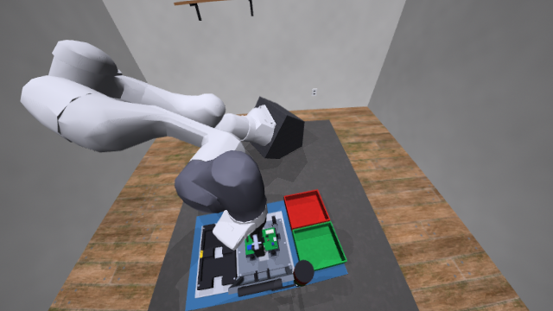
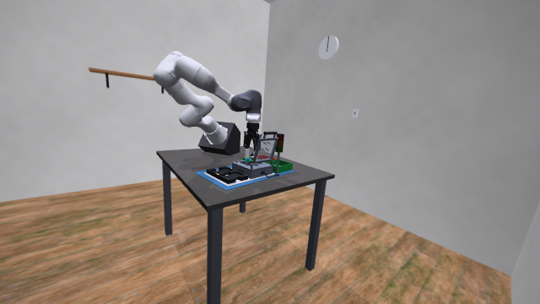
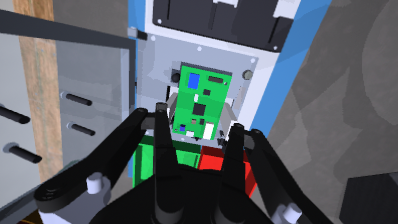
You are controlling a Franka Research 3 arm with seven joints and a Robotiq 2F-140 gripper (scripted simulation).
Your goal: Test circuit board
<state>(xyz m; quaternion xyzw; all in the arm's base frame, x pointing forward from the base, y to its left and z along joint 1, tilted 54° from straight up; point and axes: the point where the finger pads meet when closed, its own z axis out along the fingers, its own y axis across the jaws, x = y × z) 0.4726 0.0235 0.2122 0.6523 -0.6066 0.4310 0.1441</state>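
The green circuit board lies 2 cm below my hand. Also, from my hand: latch hook: 5 cm behind, 7 cm to the left, 2 cm below; clear lid: 12 cm ahead, 1 cm to the right, 7 cm above; dark plate: 1 cm ahead, 1 cm to the left, 4 cm below.
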